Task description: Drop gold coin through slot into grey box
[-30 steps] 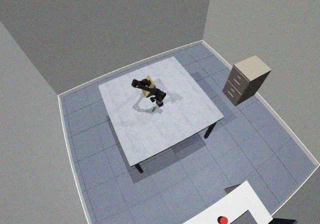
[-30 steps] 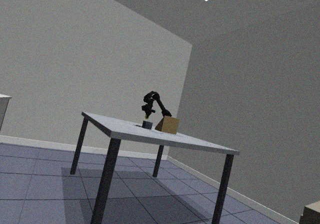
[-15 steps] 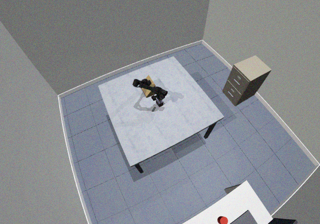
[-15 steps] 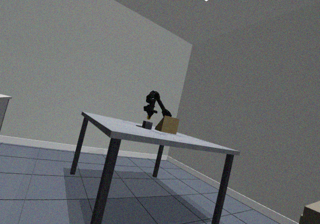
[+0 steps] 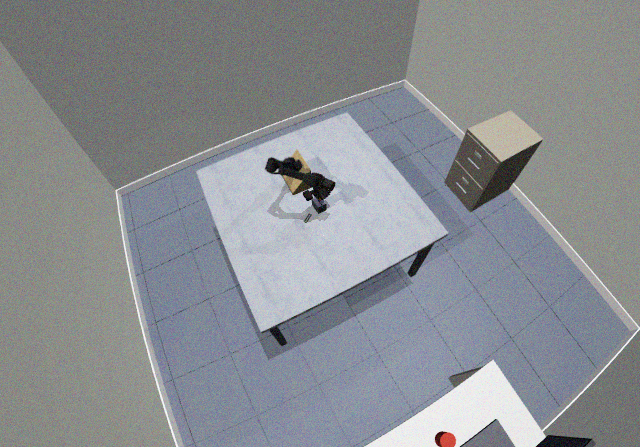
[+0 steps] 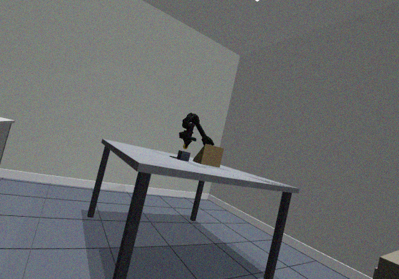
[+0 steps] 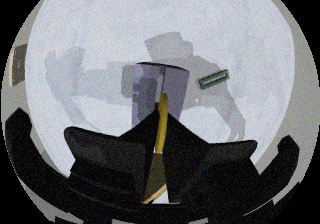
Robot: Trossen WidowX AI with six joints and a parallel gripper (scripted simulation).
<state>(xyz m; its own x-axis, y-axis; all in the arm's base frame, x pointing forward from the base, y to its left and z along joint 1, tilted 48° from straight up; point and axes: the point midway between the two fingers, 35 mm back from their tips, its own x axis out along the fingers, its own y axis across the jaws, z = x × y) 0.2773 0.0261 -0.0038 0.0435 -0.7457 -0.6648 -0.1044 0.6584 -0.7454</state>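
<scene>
My gripper tip is now 10 mm below the gold coin.
</scene>
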